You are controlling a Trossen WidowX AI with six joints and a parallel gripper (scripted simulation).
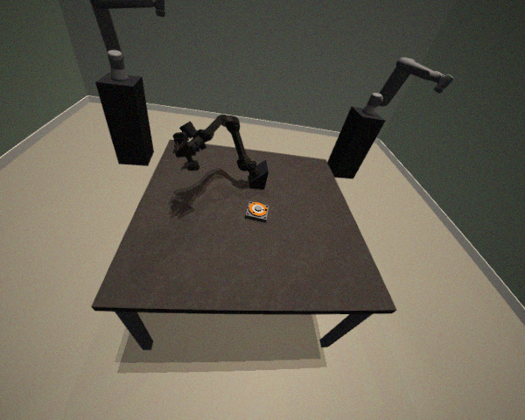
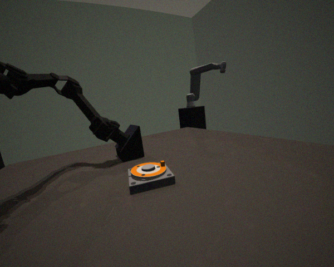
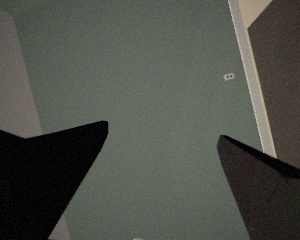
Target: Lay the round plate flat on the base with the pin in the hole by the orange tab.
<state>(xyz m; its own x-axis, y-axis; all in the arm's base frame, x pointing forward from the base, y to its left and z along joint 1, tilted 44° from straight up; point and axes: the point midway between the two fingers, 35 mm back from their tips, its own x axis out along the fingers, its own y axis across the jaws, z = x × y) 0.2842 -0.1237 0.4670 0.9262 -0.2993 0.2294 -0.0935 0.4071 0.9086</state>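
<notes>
Now: the square grey base 30 mm behind my gripper tip, 420 mm to the left of it and 310 mm below it.
</notes>
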